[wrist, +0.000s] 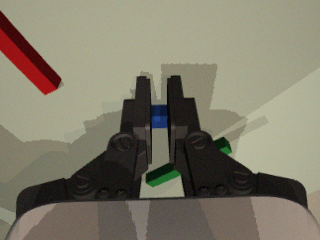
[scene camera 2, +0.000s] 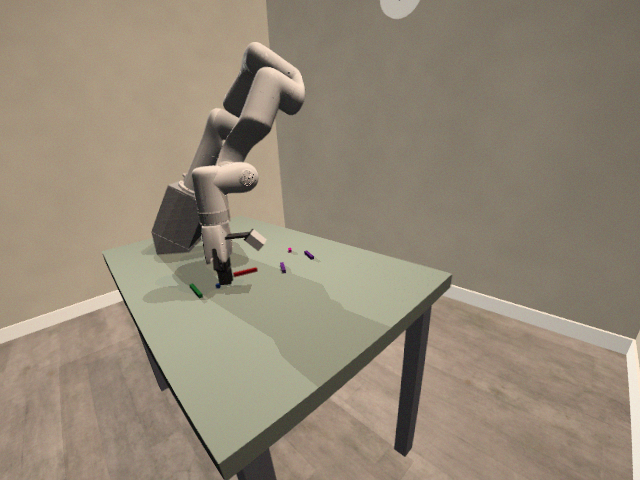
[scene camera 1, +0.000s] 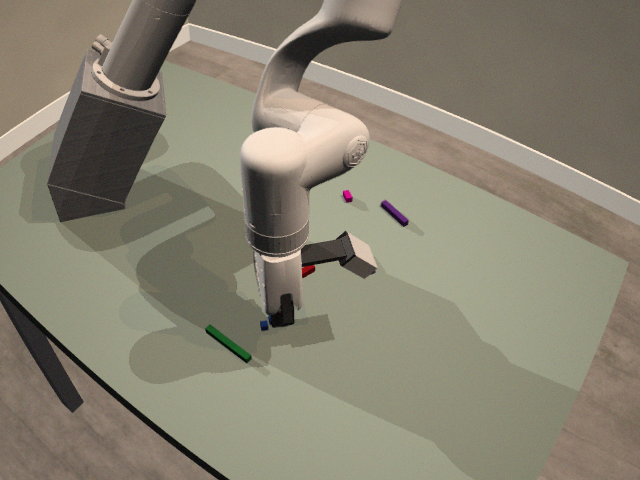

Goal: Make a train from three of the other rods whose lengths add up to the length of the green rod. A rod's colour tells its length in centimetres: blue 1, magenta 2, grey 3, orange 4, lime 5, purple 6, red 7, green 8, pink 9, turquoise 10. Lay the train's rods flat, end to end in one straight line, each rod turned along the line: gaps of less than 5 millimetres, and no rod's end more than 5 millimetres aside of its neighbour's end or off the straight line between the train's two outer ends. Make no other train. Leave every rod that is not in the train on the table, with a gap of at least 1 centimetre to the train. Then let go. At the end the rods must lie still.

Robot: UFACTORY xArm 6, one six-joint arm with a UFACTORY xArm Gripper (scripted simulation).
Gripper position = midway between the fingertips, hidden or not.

In view: the gripper (scene camera 1: 281, 319).
The gripper also shows in the wrist view (wrist: 158, 95) and in scene camera 2 (scene camera 2: 226, 282).
